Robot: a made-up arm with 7 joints.
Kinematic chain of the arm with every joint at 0, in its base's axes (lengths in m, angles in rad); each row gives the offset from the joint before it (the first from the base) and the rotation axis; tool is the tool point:
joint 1: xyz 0 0 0.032 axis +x
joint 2: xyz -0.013 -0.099 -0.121 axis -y
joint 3: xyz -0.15 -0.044 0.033 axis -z
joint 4: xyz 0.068 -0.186 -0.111 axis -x
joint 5: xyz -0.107 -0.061 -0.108 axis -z
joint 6: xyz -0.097 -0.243 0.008 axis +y
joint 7: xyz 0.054 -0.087 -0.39 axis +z
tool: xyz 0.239 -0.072 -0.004
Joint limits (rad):
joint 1: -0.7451..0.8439
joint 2: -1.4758..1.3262
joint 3: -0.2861..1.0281
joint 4: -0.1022..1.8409
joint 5: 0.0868..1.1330
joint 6: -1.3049..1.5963
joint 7: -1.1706..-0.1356
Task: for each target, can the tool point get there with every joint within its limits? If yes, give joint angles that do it. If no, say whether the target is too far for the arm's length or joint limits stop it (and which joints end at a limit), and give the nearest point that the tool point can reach.
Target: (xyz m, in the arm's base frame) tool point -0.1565 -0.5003 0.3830
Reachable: yes | joints 0.3386 -0.0708 0.2590 1.6719 0.5277 -1.0422 -0.4796
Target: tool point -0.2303 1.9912 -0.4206
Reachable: no: too far | nearest point -0.1372 0.9995 -0.4602 | short by 0.997 m
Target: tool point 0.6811 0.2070 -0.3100
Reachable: no: joint limits stop it (at a limit: joint 1, joint 2, joint 3, joint 4, joint 5) | nearest point 0.5366 0.0288 -0.2600 | short by 0.235 m
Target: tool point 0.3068 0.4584 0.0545
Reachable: no: joint limits stop it (at a limit: joint 1, joint 3, joint 4, joint 5, joint 6) | nearest point 0.3367 0.3654 0.1974 | short by 0.173 m
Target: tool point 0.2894 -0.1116 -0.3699
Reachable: no: joint limits stop it (at a limit: joint 1, joint 2, joint 4, joint 5, joint 6, joint 7) | nearest point 0.3990 -0.1238 -0.3085 | short by 0.126 m
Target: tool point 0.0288 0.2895 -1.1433
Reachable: yes | joints 0.5350 1.0023 0.5384 0.1140 1.0070 0.4205 -0.5096
